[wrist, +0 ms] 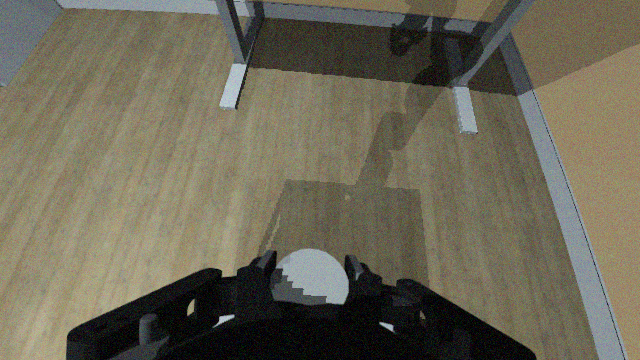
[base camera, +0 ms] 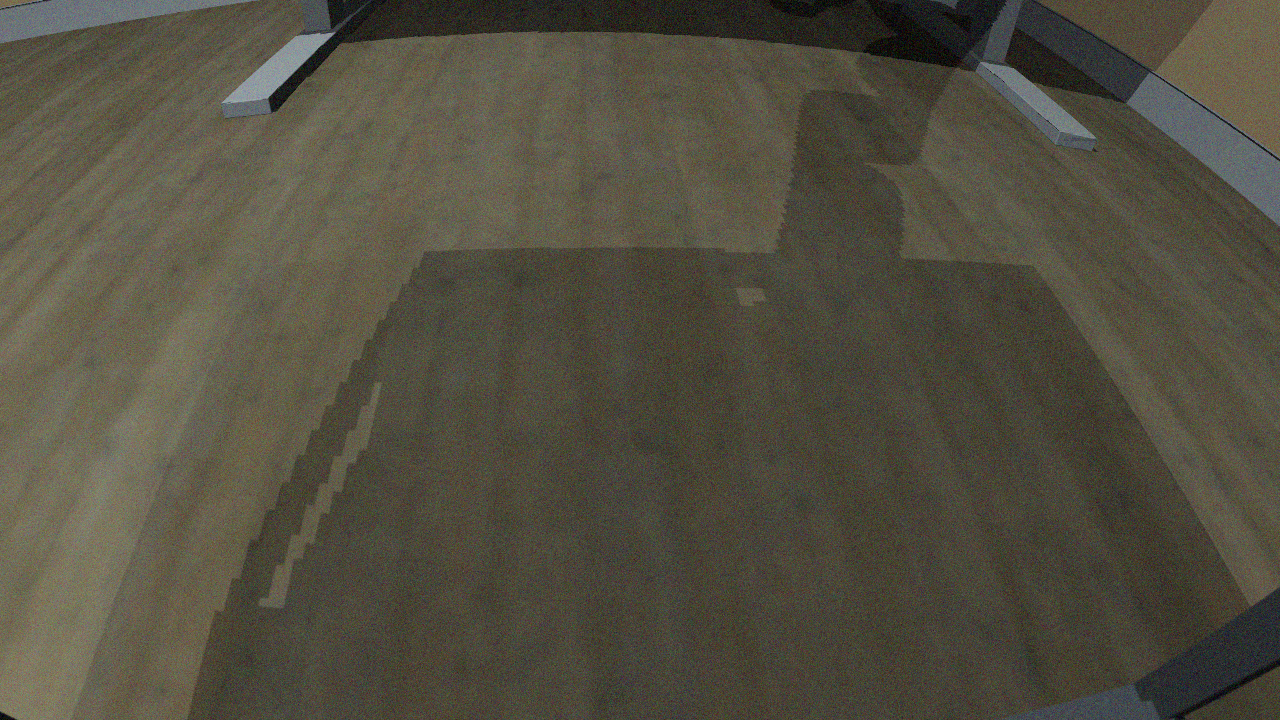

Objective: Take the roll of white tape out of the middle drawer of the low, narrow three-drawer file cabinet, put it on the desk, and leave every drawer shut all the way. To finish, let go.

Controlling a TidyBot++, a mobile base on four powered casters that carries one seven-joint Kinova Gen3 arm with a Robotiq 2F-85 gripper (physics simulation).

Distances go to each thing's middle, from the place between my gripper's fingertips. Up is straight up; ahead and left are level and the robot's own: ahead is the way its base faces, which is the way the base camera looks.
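Hand 10 mm below, 10 mm past the roll of white tape [wrist: 309,276].
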